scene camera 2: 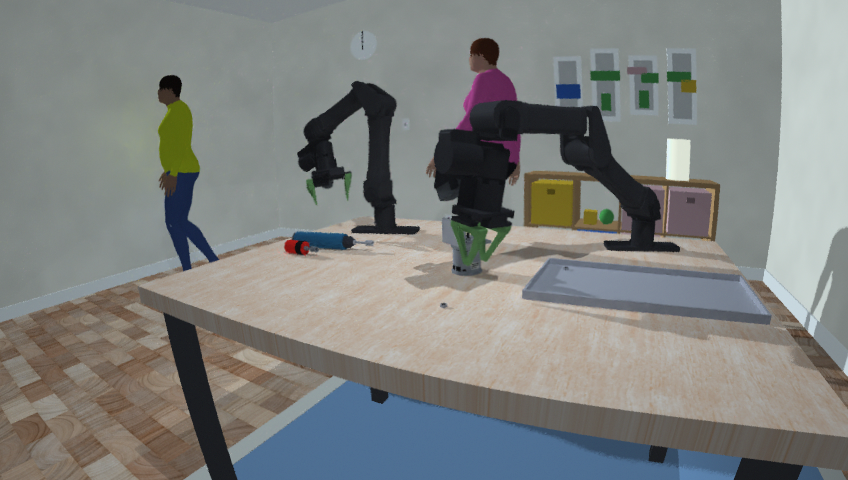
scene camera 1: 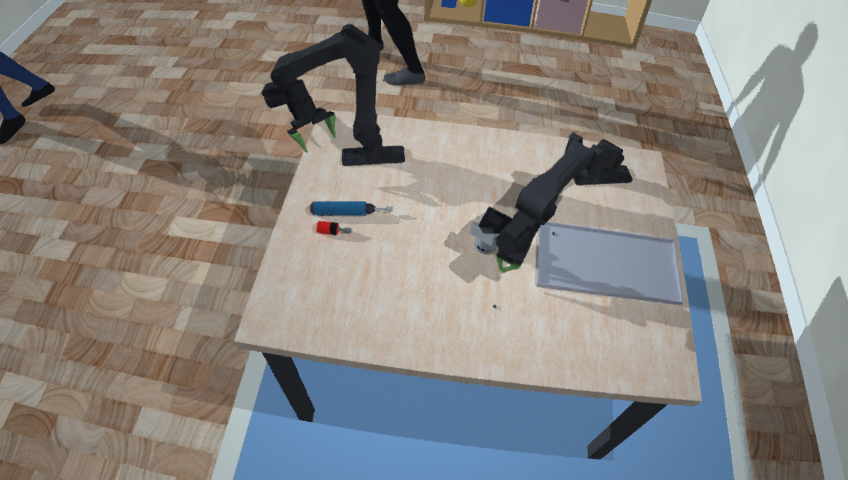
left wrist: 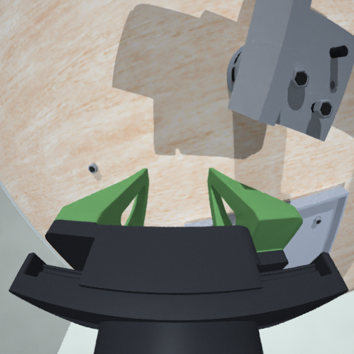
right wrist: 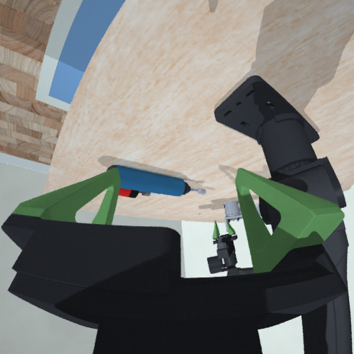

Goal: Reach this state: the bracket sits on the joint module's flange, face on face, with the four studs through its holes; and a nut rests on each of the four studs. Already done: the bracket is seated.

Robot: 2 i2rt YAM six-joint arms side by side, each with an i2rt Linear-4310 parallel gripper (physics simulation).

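Places are measured from the left arm's base along level axes (x up, y left, z back), in centimetres.
Pixels of known places: left gripper, between the fingertips: [scene camera 2: 475,262] [scene camera 1: 504,264]; right gripper, between the fingertips: [scene camera 2: 332,202] [scene camera 1: 320,145]; left arm's base, origin of its link: [scene camera 2: 641,248] [scene camera 1: 601,176]; right arm's base, origin of its link: [scene camera 2: 385,231] [scene camera 1: 373,156].
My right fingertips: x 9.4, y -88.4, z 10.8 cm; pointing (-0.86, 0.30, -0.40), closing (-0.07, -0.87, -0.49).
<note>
Ahead of a thing's pixels: the offset from my right fingertips to its top centre. "*": to the spot under its first point.
The grey bracket [scene camera 1: 479,229] [scene camera 2: 447,230] [left wrist: 270,55] sits on the joint module {dx -2.0, dy +45.3, dz -34.6 cm} [scene camera 1: 484,245] [scene camera 2: 458,260]. In the left wrist view one nut [left wrist: 300,78] is around a stud; another nut [left wrist: 324,108] is at the plate's lower corner, its seating unclear. One stud [left wrist: 339,51] is bare; the fourth cannot be made out. A loose nut {dx -8.9, dy +44.3, dz -54.7 cm} [scene camera 1: 494,306] [scene camera 2: 443,305] [left wrist: 93,169] lies on the table, another nut {dx -8.5, dy +65.9, dz -32.9 cm} [scene camera 1: 554,233] [scene camera 2: 565,268] [left wrist: 318,220] in the tray. My left gripper [scene camera 1: 508,265] [scene camera 2: 474,262] [left wrist: 177,174] is partly open, empty, beside the module. My right gripper [scene camera 1: 320,144] [scene camera 2: 332,201] [right wrist: 177,174] is wide open, far away.
The grey tray {dx -7.8, dy +79.9, dz -44.3 cm} [scene camera 1: 609,296] [scene camera 2: 642,307] lies right of the module in the scene views. A blue tool {* dx -5.8, dy +5.0, dz -20.7 cm} [scene camera 1: 339,208] [scene camera 2: 321,240] [right wrist: 152,180] and a short red tool {dx -6.0, dy +3.3, dz -26.4 cm} [scene camera 1: 327,227] [scene camera 2: 296,247] [right wrist: 127,192] lie at the table's left side there.
</note>
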